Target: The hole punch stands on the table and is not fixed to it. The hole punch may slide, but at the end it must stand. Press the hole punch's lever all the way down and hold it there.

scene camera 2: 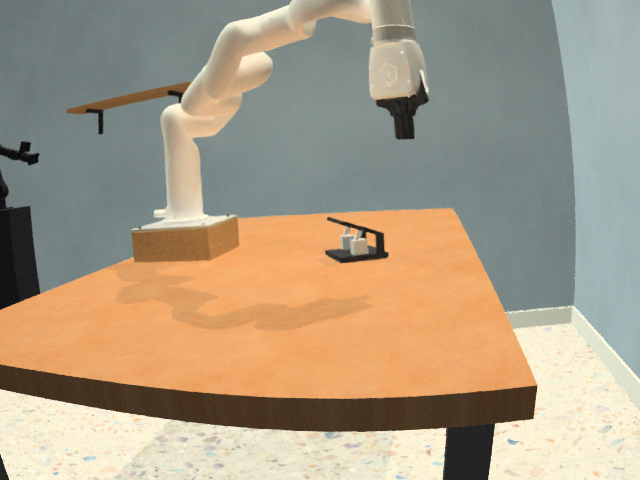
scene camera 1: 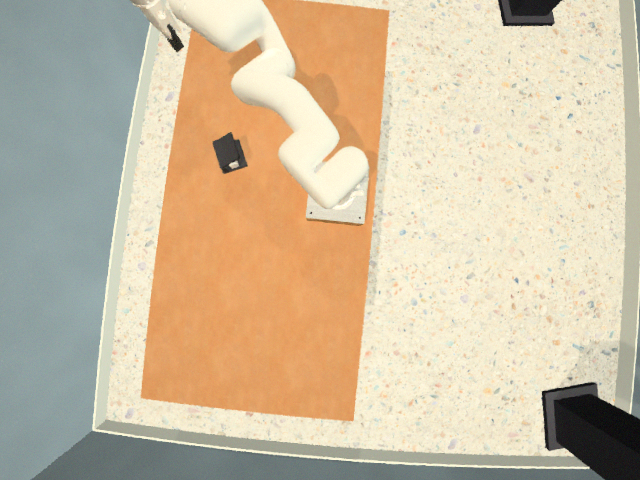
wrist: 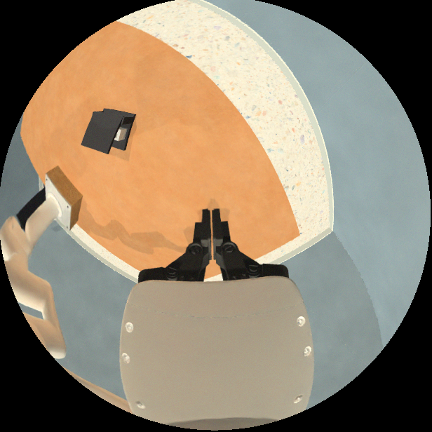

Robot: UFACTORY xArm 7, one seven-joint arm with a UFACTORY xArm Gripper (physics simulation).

Labels:
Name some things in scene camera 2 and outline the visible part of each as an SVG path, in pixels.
My gripper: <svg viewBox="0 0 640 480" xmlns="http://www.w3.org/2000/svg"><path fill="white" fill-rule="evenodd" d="M376 42L374 47L371 48L369 59L371 97L377 99L376 105L378 107L386 108L390 115L394 116L396 139L414 139L413 116L415 116L416 110L420 105L428 102L427 95L429 92L427 71L419 44L410 40L384 40Z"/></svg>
A hole punch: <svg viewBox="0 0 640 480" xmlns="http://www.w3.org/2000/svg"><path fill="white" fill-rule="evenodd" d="M327 217L327 221L345 226L343 235L339 235L340 248L325 250L325 254L340 263L349 263L389 257L389 252L385 251L384 232ZM366 232L375 234L376 247L368 245Z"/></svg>

